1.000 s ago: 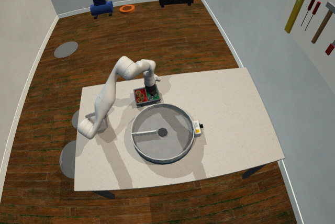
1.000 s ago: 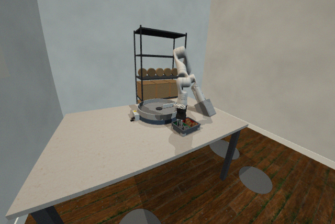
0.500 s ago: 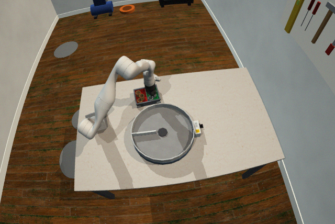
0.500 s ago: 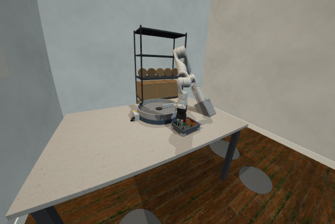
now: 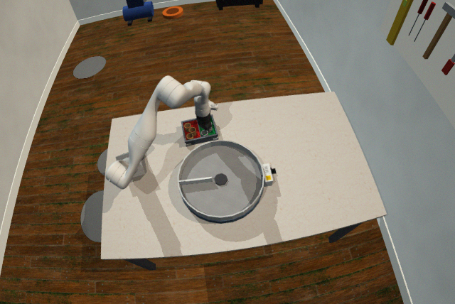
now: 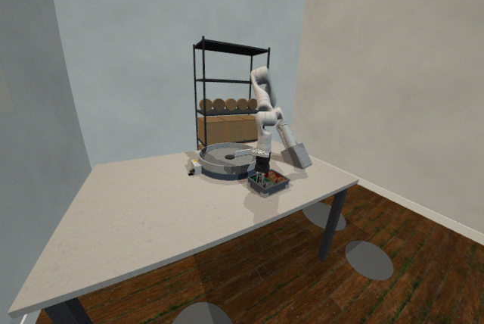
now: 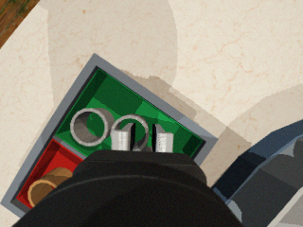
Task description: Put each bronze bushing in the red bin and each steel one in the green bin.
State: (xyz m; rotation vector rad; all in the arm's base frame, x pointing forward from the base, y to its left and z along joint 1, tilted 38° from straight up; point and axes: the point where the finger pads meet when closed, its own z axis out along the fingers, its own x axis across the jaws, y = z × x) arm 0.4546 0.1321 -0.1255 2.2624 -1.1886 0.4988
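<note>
My hand is 50 mm past the bin, 20 mm above it and 10 mm to the right of it. The rest, counted from my hand: grey turntable (330 mm to the right, 10 mm above).
</note>
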